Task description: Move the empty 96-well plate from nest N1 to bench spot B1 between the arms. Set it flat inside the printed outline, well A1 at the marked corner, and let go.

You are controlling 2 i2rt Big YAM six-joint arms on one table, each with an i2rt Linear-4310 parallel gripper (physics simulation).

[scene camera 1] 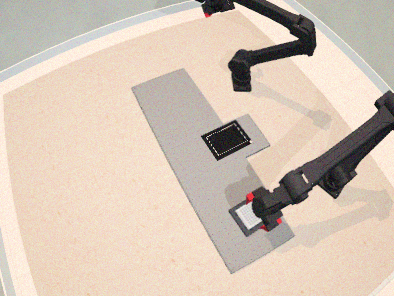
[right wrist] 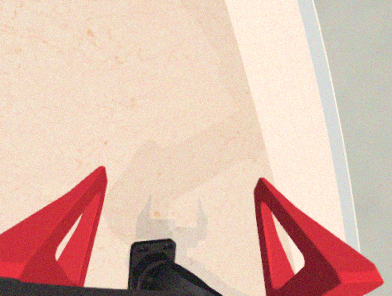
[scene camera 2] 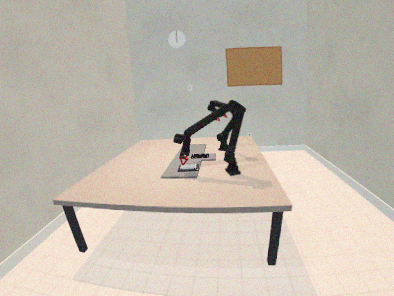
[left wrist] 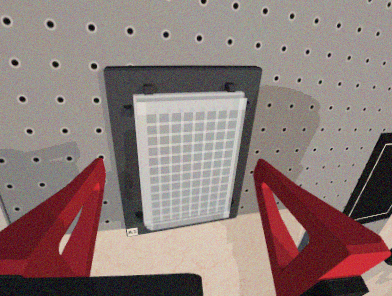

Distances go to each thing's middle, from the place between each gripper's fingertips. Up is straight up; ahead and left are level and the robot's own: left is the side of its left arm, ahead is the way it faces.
Labels:
My left gripper is now 3 cm past the white well plate [left wrist: 188,143], 2 cm to the left of it and 5 cm above it. The rest, counted from my left hand: black rectangle with white outline [scene camera 1: 229,138]: 12 cm behind, 32 cm to the right, 6 cm below; then dark nest [left wrist: 121,82]: 3 cm behind, 2 cm to the right, 5 cm below.
Now: the black rectangle with white outline 46 cm to the left of my right hand, 28 cm ahead of it and 27 cm below it. From my right hand the other things lie so: white well plate 77 cm to the left, 38 cm ahead, 26 cm below; then dark nest 77 cm to the left, 38 cm ahead, 26 cm below.

